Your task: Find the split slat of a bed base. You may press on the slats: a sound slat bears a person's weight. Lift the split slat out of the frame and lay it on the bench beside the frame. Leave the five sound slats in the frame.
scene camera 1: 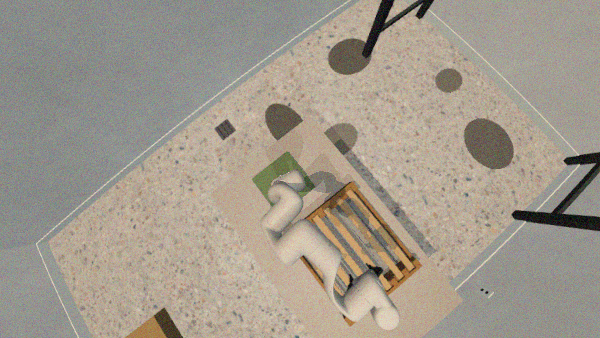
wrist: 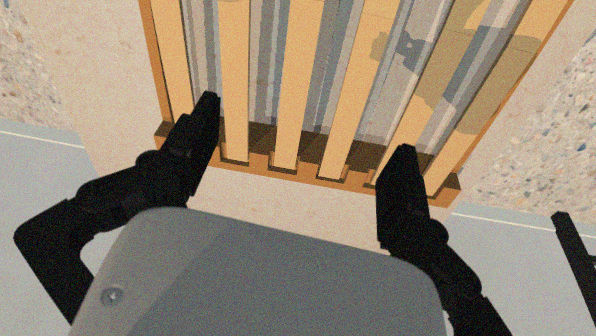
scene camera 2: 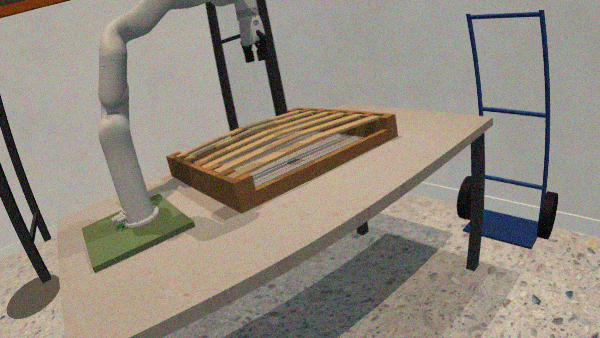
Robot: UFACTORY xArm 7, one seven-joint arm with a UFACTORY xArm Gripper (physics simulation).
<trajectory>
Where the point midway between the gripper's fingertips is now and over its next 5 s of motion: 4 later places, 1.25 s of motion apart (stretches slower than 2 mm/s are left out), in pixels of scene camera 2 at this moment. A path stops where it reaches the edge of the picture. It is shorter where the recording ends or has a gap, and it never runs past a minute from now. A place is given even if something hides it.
The gripper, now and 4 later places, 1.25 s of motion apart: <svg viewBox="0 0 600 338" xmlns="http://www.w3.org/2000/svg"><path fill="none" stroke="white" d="M256 61L255 62L256 62L263 98L274 129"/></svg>
</trajectory>
